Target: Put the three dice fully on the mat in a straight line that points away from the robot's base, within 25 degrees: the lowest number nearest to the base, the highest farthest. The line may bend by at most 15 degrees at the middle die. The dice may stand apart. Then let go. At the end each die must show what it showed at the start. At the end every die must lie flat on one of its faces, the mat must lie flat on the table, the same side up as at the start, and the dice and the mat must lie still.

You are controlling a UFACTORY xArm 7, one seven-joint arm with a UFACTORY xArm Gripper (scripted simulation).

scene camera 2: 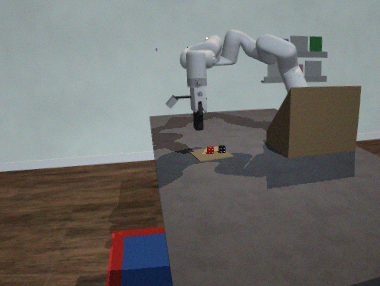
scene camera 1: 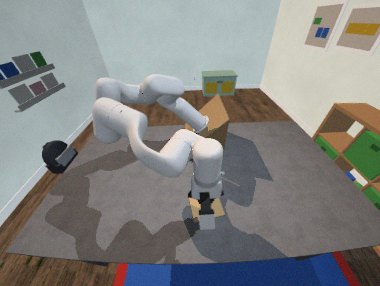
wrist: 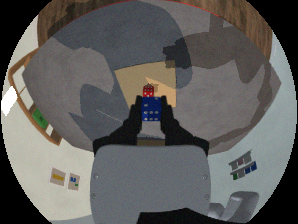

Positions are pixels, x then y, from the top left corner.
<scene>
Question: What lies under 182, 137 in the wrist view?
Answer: My gripper.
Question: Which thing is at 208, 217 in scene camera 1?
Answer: My gripper.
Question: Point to a tan mat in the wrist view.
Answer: At 161, 75
</scene>
